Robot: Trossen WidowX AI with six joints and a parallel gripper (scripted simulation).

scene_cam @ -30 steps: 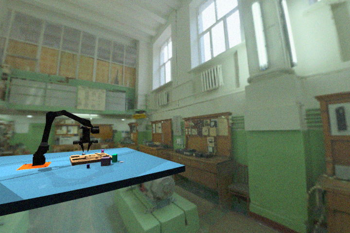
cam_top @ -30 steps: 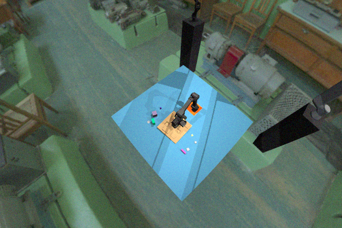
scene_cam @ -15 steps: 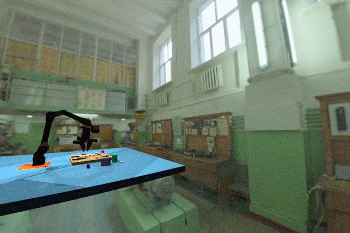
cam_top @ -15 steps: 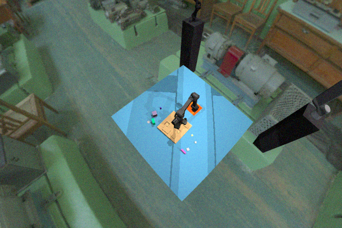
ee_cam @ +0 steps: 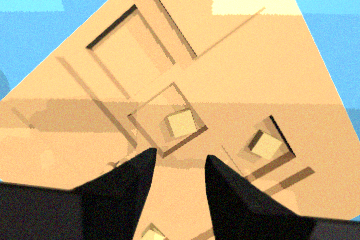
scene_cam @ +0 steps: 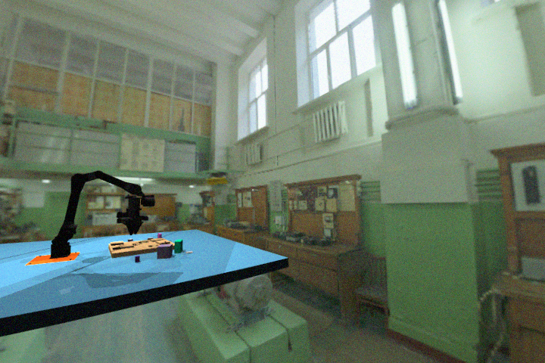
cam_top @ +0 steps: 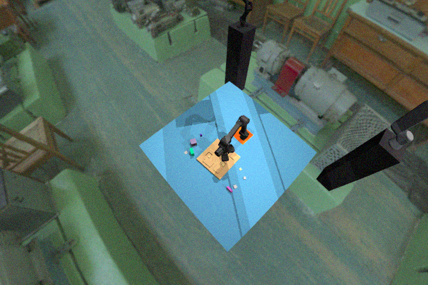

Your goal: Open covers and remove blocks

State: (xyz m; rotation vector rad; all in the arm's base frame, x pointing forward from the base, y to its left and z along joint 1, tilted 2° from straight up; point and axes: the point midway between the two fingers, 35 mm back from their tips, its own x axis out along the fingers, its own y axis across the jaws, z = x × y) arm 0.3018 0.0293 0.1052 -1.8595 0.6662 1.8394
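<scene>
Right now my gripper tip is 4 cm short of the tan puzzle board, 1 cm to the left of it and 6 cm above it. Also, from my gripper tip: magenta block 17 cm ahead, 26 cm to the left, 6 cm below; then small purple piece 1 cm ahead, 32 cm to the right, 6 cm below; then green block 19 cm ahead, 23 cm to the right, 5 cm below.
</scene>
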